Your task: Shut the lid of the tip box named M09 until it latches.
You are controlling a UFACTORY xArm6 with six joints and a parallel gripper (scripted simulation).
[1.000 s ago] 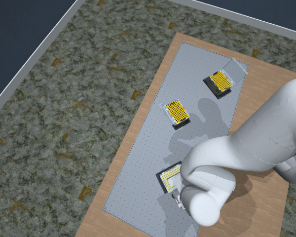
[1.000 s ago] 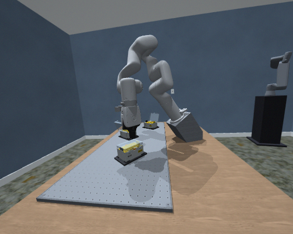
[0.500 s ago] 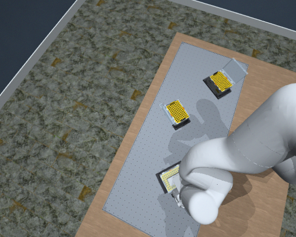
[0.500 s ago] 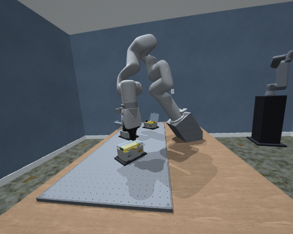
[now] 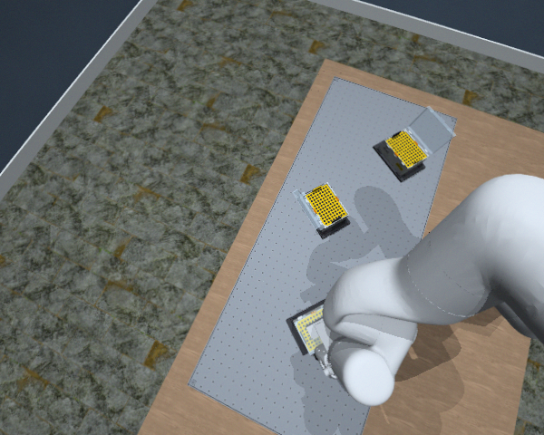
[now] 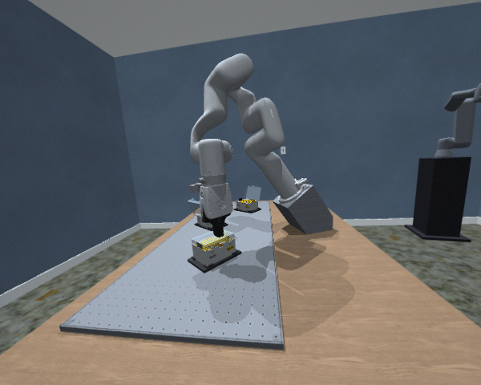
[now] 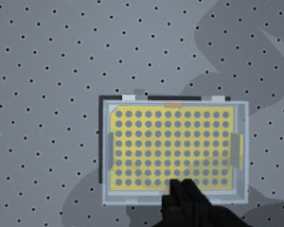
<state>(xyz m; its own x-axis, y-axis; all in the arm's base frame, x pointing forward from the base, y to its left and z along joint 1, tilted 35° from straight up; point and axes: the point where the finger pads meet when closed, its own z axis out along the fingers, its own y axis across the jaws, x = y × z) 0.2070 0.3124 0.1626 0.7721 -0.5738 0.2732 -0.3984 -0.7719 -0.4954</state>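
The clear lid lies 4 cm below my hand, 3 cm ahead of it and 1 cm to the right of it. From my hand the other things lie so: tip box (6 cm below, 3 cm ahead, 1 cm to the right).
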